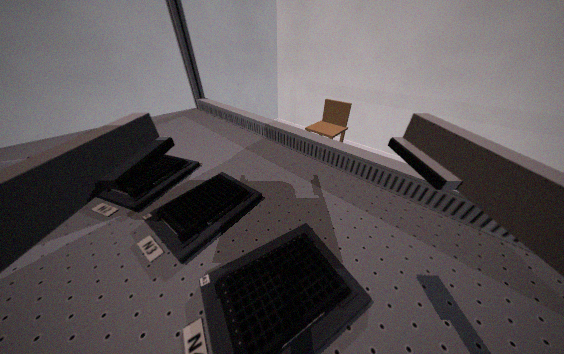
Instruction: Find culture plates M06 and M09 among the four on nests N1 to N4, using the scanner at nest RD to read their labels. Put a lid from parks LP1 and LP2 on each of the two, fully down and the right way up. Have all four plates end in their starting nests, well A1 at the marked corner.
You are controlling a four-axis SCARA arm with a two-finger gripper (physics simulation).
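Frame: origin at the arm's base, x left, y ahead, z down, level; centimetres.
Seen in the pictures: gripper, fingertip midpoint: (281, 129).
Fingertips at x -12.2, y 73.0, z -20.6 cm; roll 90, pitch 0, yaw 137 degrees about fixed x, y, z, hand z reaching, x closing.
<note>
A point is followed by its place in that frame.
My gripper (281, 129) {x -12.2, y 73.0, z -20.6 cm} is wide open and empty, its fingers at the left and right above the deck. A dark plate (285, 295) {x -14.8, y 70.9, z -3.3 cm} with a grid of wells and no lid visible sits in a nest (359, 297) {x -20.8, y 76.6, z -2.5 cm} in the near foreground. That nest's tag (194, 338) {x -10.4, y 62.3, z -1.5 cm} is cut off after the N. Another dark plate (205, 205) {x 3.4, y 71.1, z -3.8 cm} sits beyond it, at the tag N3 (150, 248) {x 3.7, y 62.2, z -1.5 cm}. A third dark plate (152, 174) {x 19.8, y 67.8, z -3.8 cm} lies farther left, partly behind the left finger; its tag (104, 209) {x 18.3, y 58.7, z -1.5 cm} is small and hard to read. The plates' own labels cannot be read. The lids, LP1, LP2 and RD do not show.
The perforated deck (400, 250) {x -22.8, y 87.0, z -1.3 cm} carries the nests. A slotted rail (320, 150) {x 0.0, y 100.3, z -4.1 cm} runs along its far edge, with a dark post (185, 47) {x 68.5, y 101.5, z -25.3 cm} at the far left corner. A wooden chair (336, 114) stands beyond the rail. Shadows fall across the deck.
</note>
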